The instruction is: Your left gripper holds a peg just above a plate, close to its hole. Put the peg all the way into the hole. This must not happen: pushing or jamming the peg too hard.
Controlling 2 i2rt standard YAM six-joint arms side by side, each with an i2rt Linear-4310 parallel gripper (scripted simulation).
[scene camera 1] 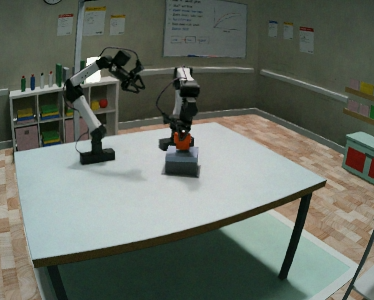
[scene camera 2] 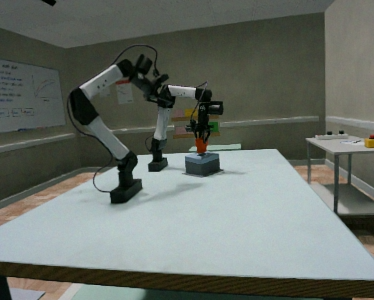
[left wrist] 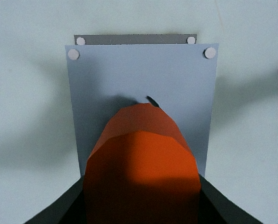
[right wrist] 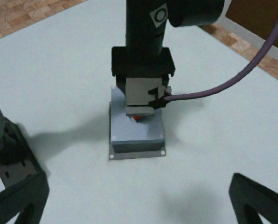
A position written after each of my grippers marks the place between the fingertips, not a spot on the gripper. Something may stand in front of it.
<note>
In view: my left gripper [right wrist: 138, 97], my right gripper [right wrist: 139, 181] and a plate [left wrist: 177, 78].
My left gripper is seen too in the left wrist view [left wrist: 141, 174]. The plate shows as well in the right wrist view [right wrist: 147, 129].
</note>
